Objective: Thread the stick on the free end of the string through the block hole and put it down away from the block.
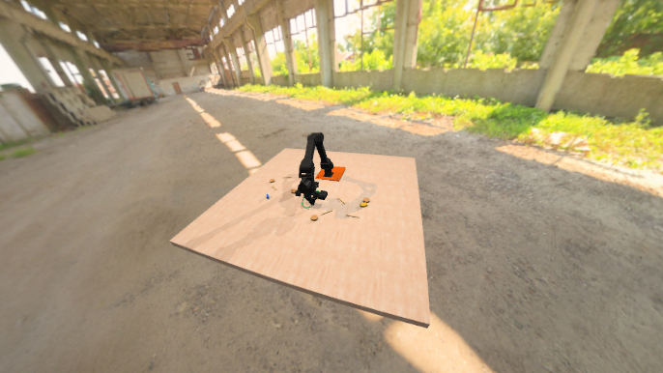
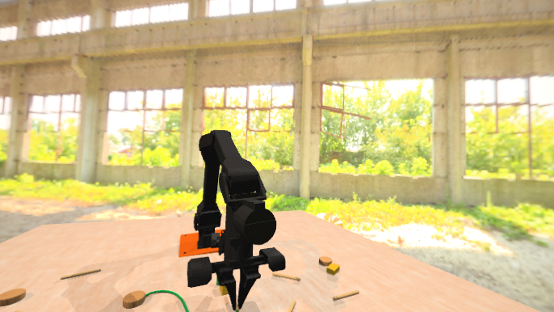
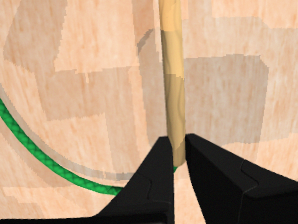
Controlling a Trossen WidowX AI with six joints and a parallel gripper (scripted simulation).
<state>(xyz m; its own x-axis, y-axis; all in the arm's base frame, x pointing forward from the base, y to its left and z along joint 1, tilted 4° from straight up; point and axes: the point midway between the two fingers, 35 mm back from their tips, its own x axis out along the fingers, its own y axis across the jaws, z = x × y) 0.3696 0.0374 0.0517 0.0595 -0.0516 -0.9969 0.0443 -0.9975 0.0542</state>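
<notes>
Now: the small green block 120 mm behind my gripper tip and 10 mm to the right of it. From my gripper tip the other things lie so: small blue piece 340 mm to the right; thin wooden stick 10 mm behind.
</notes>
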